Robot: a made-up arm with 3 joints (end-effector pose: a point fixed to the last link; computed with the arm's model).
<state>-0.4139 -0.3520 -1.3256</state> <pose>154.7 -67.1 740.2 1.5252 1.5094 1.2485</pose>
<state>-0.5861 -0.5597 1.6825</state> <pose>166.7 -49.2 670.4 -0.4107 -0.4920 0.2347</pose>
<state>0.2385 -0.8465 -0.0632</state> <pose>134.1 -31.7 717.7 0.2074 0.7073 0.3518</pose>
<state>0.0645 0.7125 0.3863</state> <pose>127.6 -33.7 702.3 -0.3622 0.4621 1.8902</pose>
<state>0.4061 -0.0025 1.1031</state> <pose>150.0 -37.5 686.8 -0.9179 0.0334 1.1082</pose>
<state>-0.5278 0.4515 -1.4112</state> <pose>151.3 -55.1 747.0 0.7725 1.9088 1.8881</pose>
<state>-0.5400 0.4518 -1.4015</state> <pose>151.0 -55.8 746.6 0.7725 1.8879 1.9038</pose>
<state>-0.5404 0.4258 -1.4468</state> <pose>152.8 -55.9 746.9 0.8209 1.9308 1.8800</pose>
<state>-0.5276 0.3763 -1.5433</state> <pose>156.7 -55.4 747.5 0.9152 2.0315 1.8157</pose>
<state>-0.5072 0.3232 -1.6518</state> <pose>161.2 -54.6 747.9 1.0210 2.1436 1.7341</pose>
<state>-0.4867 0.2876 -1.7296</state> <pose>164.3 -53.7 748.0 1.0953 2.2242 1.6668</pose>
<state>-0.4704 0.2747 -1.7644</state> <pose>165.7 -52.8 748.1 1.1238 2.2644 1.6277</pose>
